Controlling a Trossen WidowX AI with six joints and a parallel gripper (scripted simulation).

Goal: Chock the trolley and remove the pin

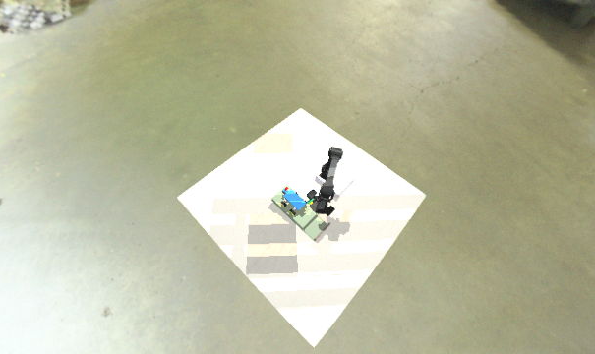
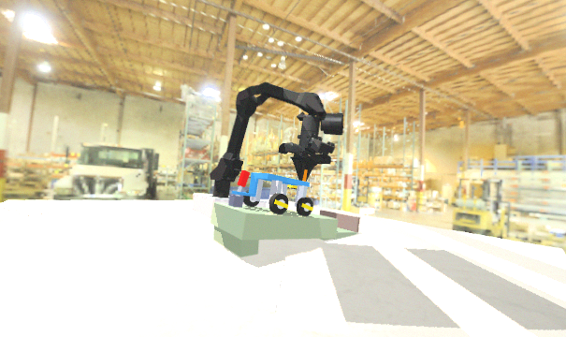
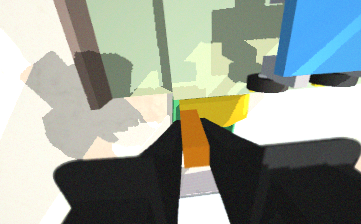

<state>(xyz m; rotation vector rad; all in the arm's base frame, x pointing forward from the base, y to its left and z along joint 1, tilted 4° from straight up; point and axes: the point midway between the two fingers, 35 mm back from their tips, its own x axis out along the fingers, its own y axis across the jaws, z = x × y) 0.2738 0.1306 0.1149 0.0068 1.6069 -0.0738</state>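
Right now my gripper tip is 24 cm to the left of the red-headed stop pin, 3 cm short of it and 2 cm above it. The rest, counted from my gripper tip: blue trolley (15 cm to the right, 6 cm ahead, 4 cm below); then yellow chock (2 cm to the right); then dark brown strip (12 cm below, 11 cm to the left, 7 cm ahead).
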